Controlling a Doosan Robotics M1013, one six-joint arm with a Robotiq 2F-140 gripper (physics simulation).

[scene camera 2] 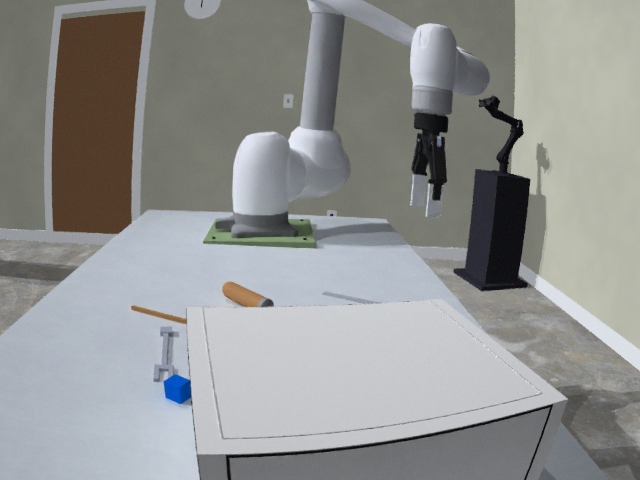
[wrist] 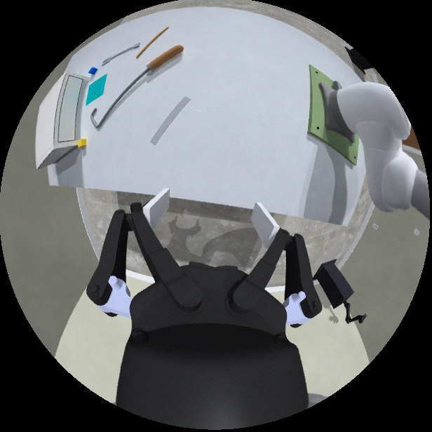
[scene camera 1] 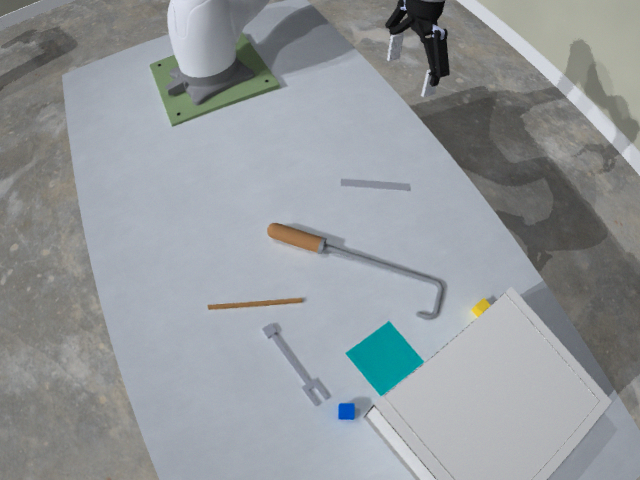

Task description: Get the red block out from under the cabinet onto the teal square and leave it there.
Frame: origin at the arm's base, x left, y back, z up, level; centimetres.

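Where they show: gripper, fingertip midpoint: [scene camera 2: 424,210] [scene camera 1: 410,76]; arm's base at its link origin: [scene camera 2: 260,229] [scene camera 1: 210,74].
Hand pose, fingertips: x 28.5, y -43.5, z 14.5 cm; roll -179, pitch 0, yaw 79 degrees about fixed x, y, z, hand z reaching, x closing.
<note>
Each offset is from my fingertips to the top centre of the thing. "*": to the spot under its first point.
The red block does not show in these views. The light grey cabinet @(dz -2.1, dx -34.8, dy -60.3 cm) [scene camera 1: 501,382] [scene camera 2: 351,361] [wrist: 49,120] stands at the far end of the table from the arm's base. The teal square @(* dz -15.6, dx -40.3, dy -40.6 cm) [scene camera 1: 384,357] [wrist: 97,89] lies flat on the table beside the cabinet's edge. A hook tool with an orange-brown handle [scene camera 1: 296,238] [scene camera 2: 247,295] [wrist: 166,57] lies on the table, its bent metal end near the teal square and the cabinet. My gripper [scene camera 1: 409,69] [scene camera 2: 425,198] [wrist: 211,203] is open and empty, pointing down, high up beyond the table's long edge, away from the tool and the cabinet.
A blue block @(dz -13.2, dx -52.0, dy -44.4 cm) [scene camera 1: 346,411] [scene camera 2: 177,389] [wrist: 93,71] and a yellow block @(dz -13.2, dx -19.7, dy -45.4 cm) [scene camera 1: 480,307] [wrist: 82,143] sit near the cabinet's corners. A grey wrench @(dz -14.8, dx -53.9, dy -31.9 cm) [scene camera 1: 293,360] [scene camera 2: 165,351], a thin brown stick @(dz -15.0, dx -53.1, dy -18.4 cm) [scene camera 1: 255,303] and a flat grey bar @(dz -15.6, dx -17.4, dy -10.6 cm) [scene camera 1: 375,184] [wrist: 170,120] lie on the table. A black pedestal [scene camera 2: 497,227] stands beyond the table.
</note>
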